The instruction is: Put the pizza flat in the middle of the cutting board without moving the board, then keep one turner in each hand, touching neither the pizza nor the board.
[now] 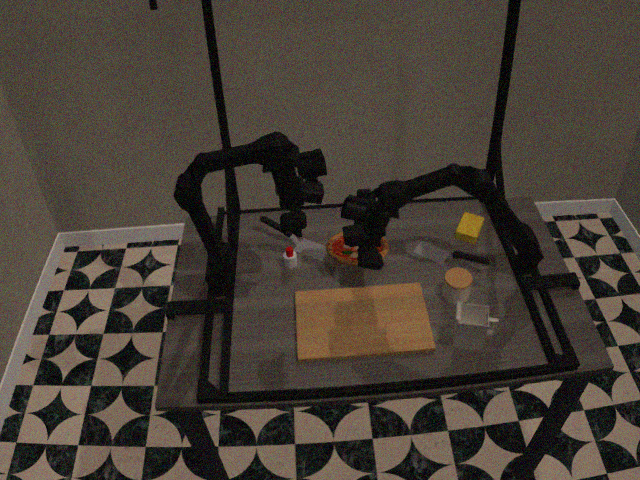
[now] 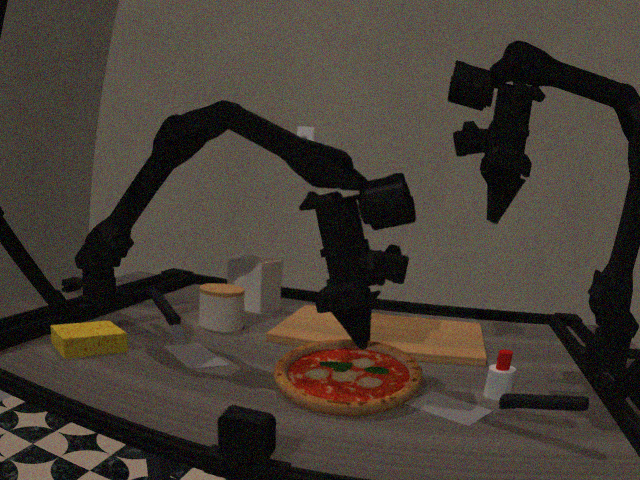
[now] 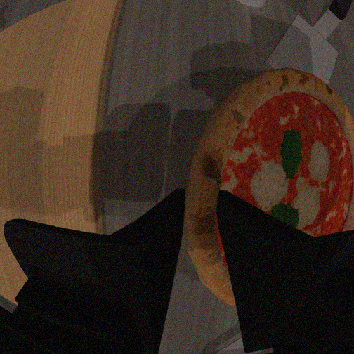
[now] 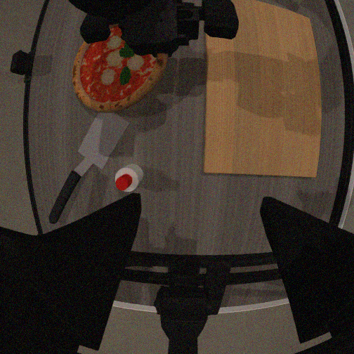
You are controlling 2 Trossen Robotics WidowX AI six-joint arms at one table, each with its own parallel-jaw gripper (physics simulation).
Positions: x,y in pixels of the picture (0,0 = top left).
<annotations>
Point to a pizza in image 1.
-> At 337,250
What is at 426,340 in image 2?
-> A cutting board.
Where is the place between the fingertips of the left gripper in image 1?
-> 359,263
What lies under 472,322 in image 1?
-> A pale container.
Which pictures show the pizza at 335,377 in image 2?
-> Image 1, image 2, image 3 and image 4: all of them.
</annotations>
